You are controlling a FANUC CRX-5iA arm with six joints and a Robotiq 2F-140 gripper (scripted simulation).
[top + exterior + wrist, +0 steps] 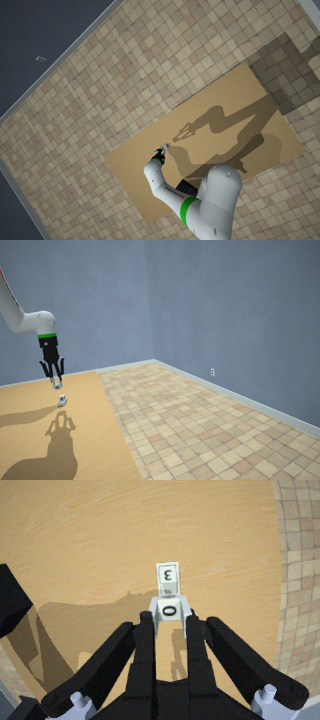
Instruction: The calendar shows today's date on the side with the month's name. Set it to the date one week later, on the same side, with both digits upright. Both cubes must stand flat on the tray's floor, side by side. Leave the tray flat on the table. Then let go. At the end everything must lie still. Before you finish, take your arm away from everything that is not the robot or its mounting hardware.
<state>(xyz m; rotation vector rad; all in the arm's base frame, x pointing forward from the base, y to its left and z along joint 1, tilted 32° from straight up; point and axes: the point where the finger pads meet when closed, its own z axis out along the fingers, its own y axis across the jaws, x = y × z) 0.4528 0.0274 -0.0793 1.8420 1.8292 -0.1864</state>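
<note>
My gripper is now 13 cm above the white tray and 2 cm to the right of it.
</note>
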